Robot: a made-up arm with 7 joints. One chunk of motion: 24 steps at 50 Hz.
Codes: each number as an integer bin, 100 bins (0 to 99) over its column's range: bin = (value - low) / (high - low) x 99, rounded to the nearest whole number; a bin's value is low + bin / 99 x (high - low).
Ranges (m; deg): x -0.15..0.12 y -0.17..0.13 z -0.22..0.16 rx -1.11..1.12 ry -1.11..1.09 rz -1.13..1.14
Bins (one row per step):
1: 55 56 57 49 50 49
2: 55 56 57 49 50 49
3: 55 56 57 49 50 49
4: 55 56 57 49 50 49
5: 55 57 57 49 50 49
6: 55 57 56 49 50 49
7: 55 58 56 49 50 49
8: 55 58 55 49 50 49
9: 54 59 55 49 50 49
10: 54 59 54 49 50 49
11: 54 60 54 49 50 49
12: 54 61 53 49 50 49
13: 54 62 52 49 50 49
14: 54 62 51 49 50 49
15: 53 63 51 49 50 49
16: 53 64 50 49 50 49
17: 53 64 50 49 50 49
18: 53 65 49 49 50 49
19: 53 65 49 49 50 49
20: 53 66 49 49 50 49
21: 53 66 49 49 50 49
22: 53 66 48 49 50 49
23: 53 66 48 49 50 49
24: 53 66 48 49 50 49
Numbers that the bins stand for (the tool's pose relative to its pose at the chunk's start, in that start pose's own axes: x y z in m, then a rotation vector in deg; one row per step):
1: 0.0000 -0.0003 -0.0012 -0.01 0.00 -0.01
2: 0.0000 -0.0003 -0.0012 -0.01 0.00 -0.01
3: 0.0000 -0.0003 -0.0012 -0.01 0.00 -0.01
4: 0.0000 -0.0003 -0.0012 -0.01 0.00 -0.01
5: 0.0000 0.0027 -0.0012 -0.01 0.00 -0.01
6: 0.0000 0.0027 -0.0051 -0.01 0.00 -0.01
7: 0.0000 0.0058 -0.0051 -0.01 0.00 -0.01
8: 0.0000 0.0058 -0.0089 -0.01 0.00 -0.01
9: -0.0027 0.0088 -0.0089 -0.01 0.00 -0.01
10: -0.0027 0.0088 -0.0127 -0.01 0.00 -0.01
11: -0.0027 0.0118 -0.0127 -0.01 0.00 -0.01
12: -0.0027 0.0148 -0.0166 -0.01 0.00 -0.01
13: -0.0027 0.0179 -0.0204 -0.01 0.00 -0.01
14: -0.0027 0.0179 -0.0242 -0.01 0.00 -0.01
15: -0.0055 0.0209 -0.0242 -0.01 0.00 -0.01
16: -0.0055 0.0239 -0.0281 -0.01 0.00 -0.01
17: -0.0055 0.0239 -0.0281 -0.01 0.00 -0.01
18: -0.0055 0.0270 -0.0319 -0.01 0.00 -0.01
19: -0.0055 0.0270 -0.0319 -0.01 0.00 -0.01
20: -0.0055 0.0300 -0.0319 -0.01 0.00 -0.01
21: -0.0055 0.0300 -0.0319 -0.01 0.00 -0.01
22: -0.0055 0.0300 -0.0358 -0.01 0.00 -0.01
23: -0.0055 0.0300 -0.0358 -0.01 0.00 -0.01
24: -0.0055 0.0300 -0.0358 -0.01 0.00 -0.01

